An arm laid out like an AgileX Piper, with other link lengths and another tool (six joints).
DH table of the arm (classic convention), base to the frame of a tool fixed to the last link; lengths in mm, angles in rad. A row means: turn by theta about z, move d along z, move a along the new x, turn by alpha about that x. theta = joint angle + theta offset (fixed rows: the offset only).
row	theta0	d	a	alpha
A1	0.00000	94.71	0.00	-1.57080
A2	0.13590	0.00	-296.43	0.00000
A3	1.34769	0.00	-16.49	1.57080
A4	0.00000	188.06	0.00	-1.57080
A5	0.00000	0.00	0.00	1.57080
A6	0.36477	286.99	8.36	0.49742
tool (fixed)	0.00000	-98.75	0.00	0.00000
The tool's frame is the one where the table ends.
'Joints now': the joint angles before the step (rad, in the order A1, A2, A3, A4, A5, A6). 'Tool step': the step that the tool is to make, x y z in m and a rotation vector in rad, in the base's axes. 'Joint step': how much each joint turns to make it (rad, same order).
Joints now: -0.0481, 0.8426, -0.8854, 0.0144, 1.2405, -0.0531
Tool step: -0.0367, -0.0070, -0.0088, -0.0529, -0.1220, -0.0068
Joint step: 0.0007, -0.2264, 0.0959, -0.0469, 0.0061, -0.0019
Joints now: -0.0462, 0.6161, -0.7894, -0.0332, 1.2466, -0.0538
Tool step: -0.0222, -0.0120, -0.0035, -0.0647, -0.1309, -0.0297
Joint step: -0.0001, -0.1820, 0.0428, -0.0678, 0.0060, 0.0091
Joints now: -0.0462, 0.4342, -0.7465, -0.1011, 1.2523, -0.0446
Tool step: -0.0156, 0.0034, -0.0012, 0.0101, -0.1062, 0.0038
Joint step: 0.0001, -0.1367, 0.0225, 0.0143, 0.0088, 0.0026
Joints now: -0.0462, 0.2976, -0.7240, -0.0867, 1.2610, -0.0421
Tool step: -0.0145, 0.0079, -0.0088, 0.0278, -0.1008, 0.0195
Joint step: -0.0003, -0.1467, 0.0474, 0.0378, -0.0001, 0.0006
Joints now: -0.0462, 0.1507, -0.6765, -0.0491, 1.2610, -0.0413
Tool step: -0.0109, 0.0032, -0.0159, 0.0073, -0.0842, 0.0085
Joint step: -0.0002, -0.1459, 0.0619, 0.0142, 0.0003, -0.0001
